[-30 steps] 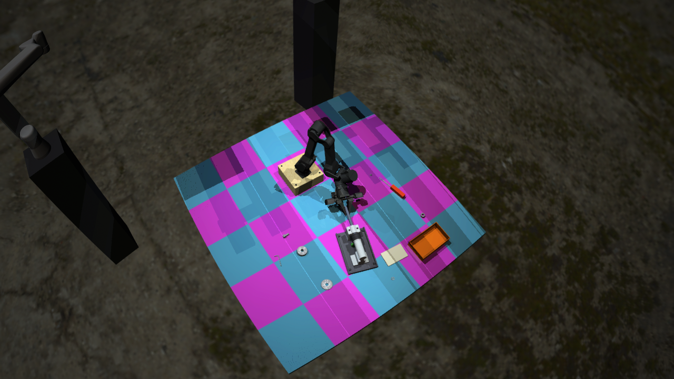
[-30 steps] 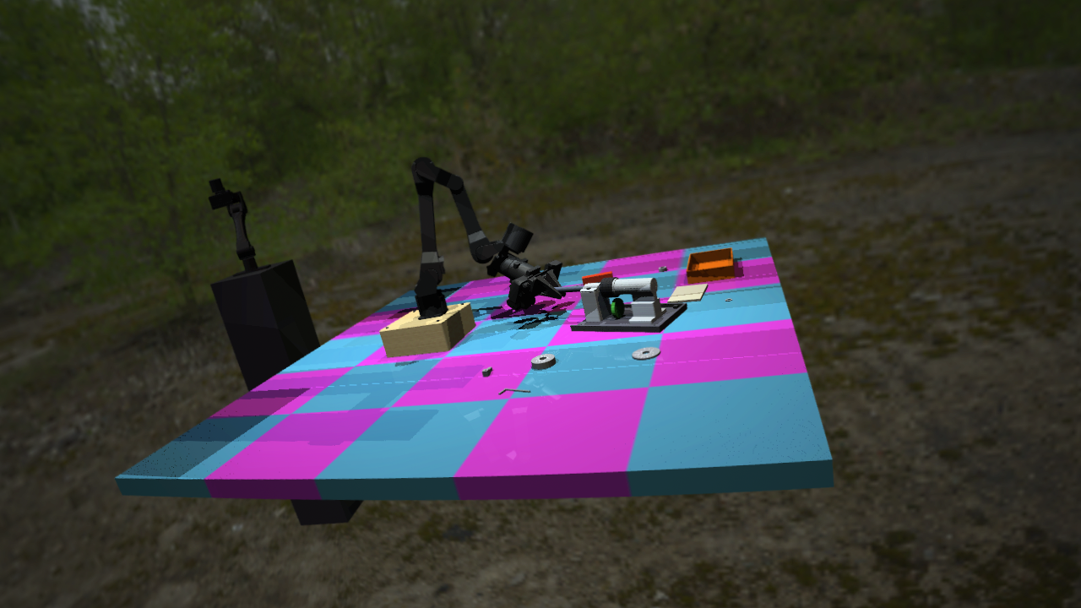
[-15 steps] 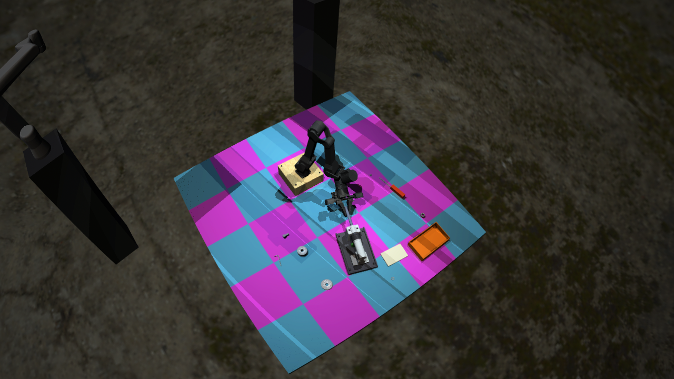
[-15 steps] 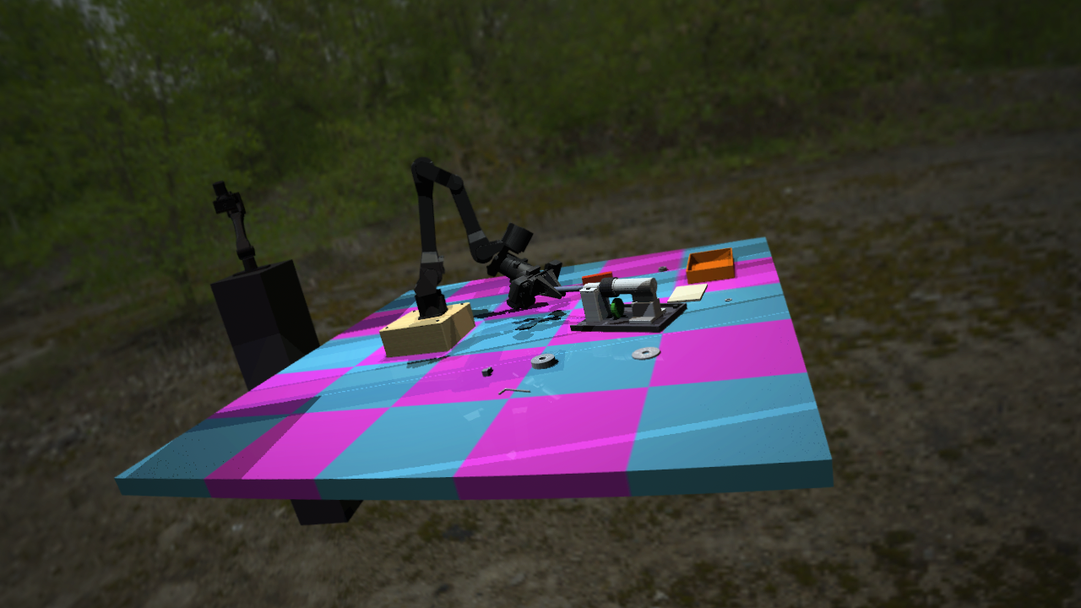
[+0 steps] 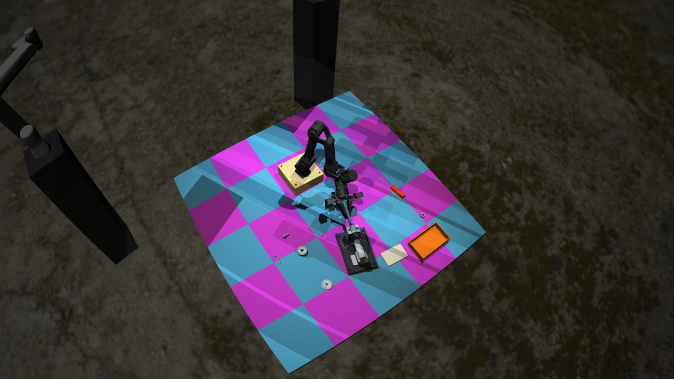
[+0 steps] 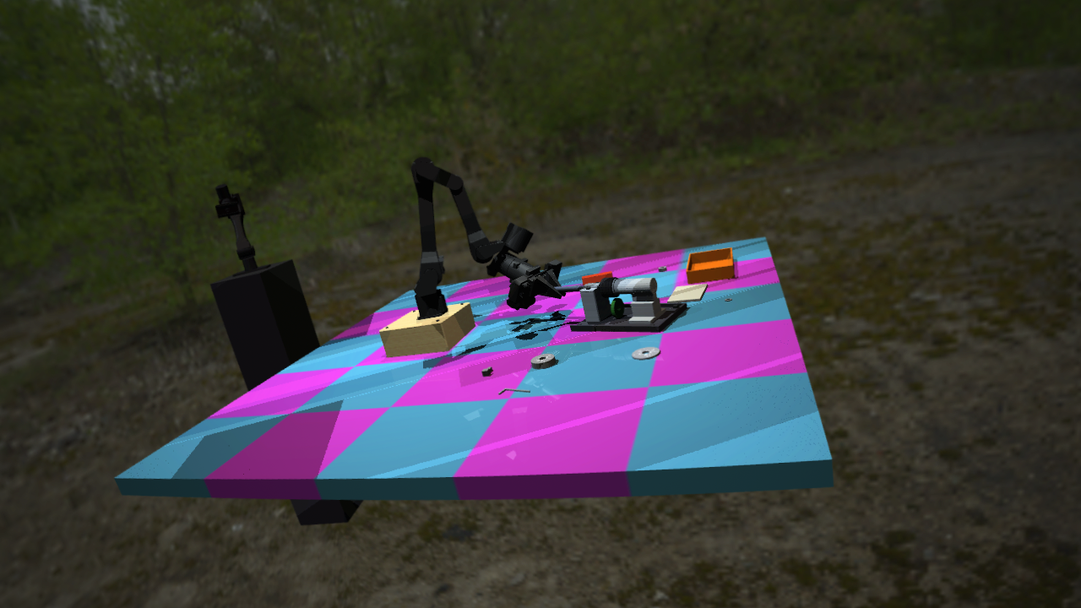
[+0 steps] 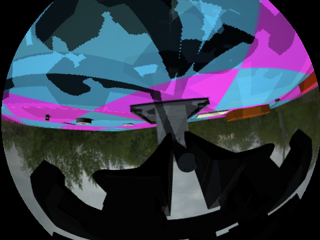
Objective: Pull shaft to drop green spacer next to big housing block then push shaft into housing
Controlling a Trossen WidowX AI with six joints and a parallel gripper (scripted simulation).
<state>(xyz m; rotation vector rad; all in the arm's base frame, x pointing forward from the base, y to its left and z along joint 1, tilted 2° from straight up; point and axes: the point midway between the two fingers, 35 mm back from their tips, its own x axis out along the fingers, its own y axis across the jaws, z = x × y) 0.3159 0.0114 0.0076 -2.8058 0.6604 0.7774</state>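
Now: the thin shaft 50 mm ahead of my gripper tip, 30 mm to the right of it and 20 mm above it. Round my gripper tip: small bolt: 140 mm behind, 290 mm to the right, 60 mm below; card: 300 mm ahead, 40 mm to the left, 60 mm below; green spacer: 130 mm ahead, 70 mm to the right, 30 mm below.
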